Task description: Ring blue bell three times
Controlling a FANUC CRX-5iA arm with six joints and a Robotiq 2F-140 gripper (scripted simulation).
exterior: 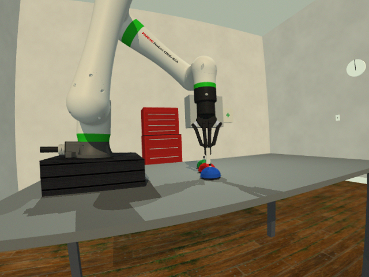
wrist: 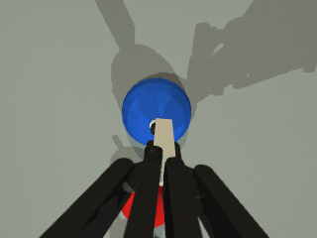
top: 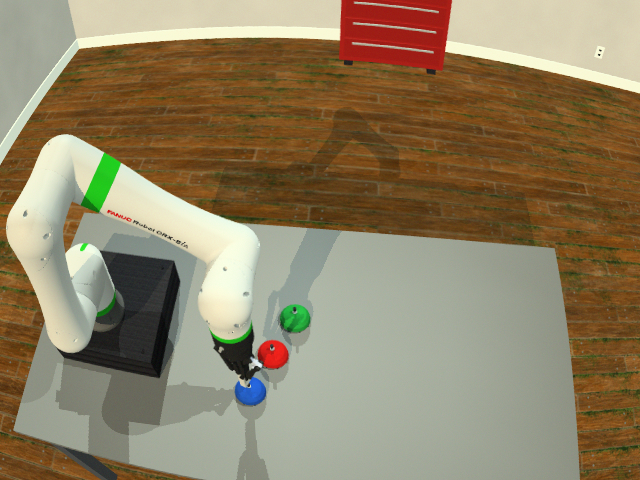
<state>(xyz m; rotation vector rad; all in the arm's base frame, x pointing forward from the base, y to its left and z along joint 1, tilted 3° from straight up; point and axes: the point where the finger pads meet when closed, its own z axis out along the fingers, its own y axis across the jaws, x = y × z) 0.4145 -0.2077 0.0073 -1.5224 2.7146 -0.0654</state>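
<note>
Now: the blue bell 1 cm ahead of my hand and 6 cm below it. From my hand the other things lie so: red bell (7 cm ahead, 11 cm to the left, 5 cm below); then green bell (14 cm ahead, 22 cm to the left, 5 cm below).
</note>
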